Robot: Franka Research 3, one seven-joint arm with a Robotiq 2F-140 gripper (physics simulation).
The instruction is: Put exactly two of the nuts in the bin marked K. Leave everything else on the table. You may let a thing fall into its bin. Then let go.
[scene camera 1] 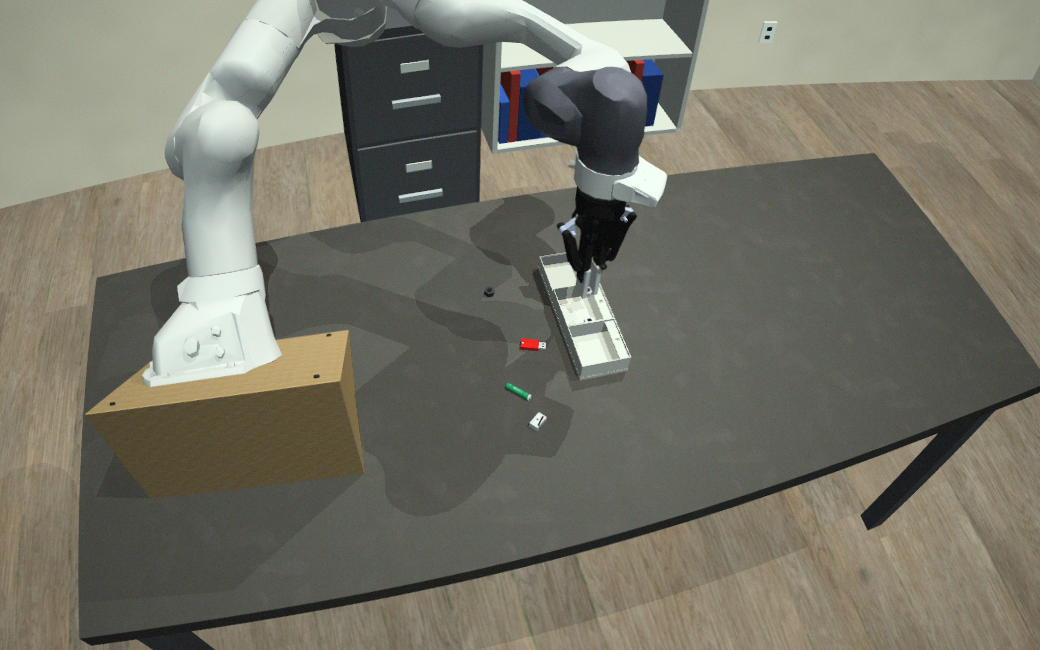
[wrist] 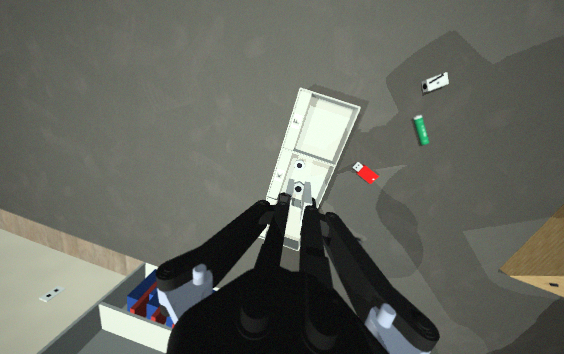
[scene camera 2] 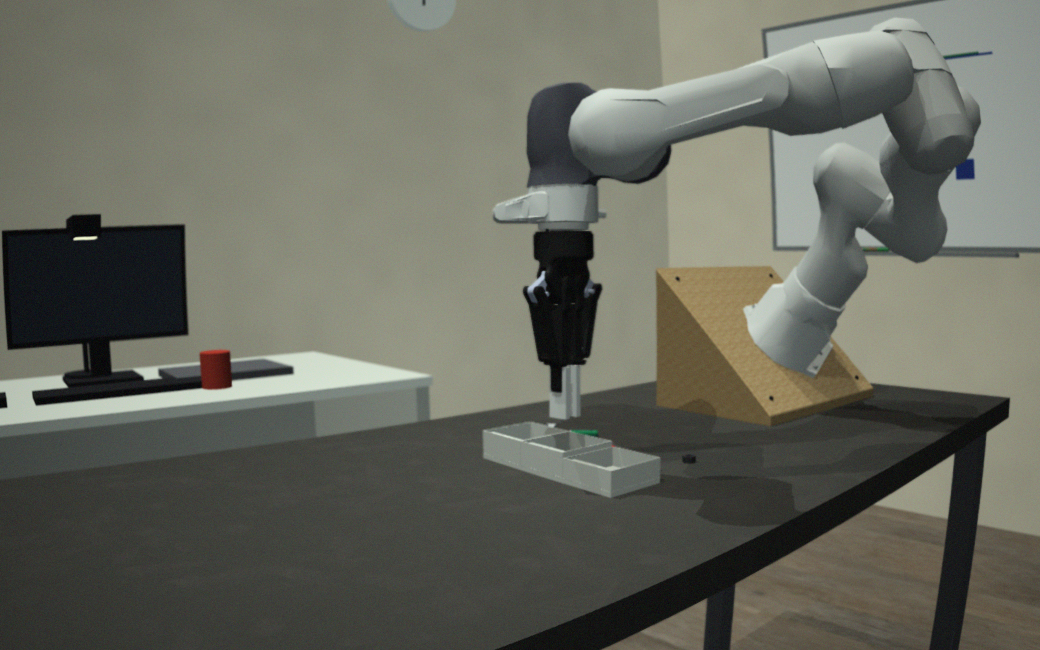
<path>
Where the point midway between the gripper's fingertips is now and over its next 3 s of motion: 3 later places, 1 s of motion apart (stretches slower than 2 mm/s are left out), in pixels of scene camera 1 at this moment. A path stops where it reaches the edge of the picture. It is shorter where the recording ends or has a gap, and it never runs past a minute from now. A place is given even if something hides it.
The gripper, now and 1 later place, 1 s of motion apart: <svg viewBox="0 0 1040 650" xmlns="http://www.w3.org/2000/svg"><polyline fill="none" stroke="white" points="586,290 608,218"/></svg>
</path>
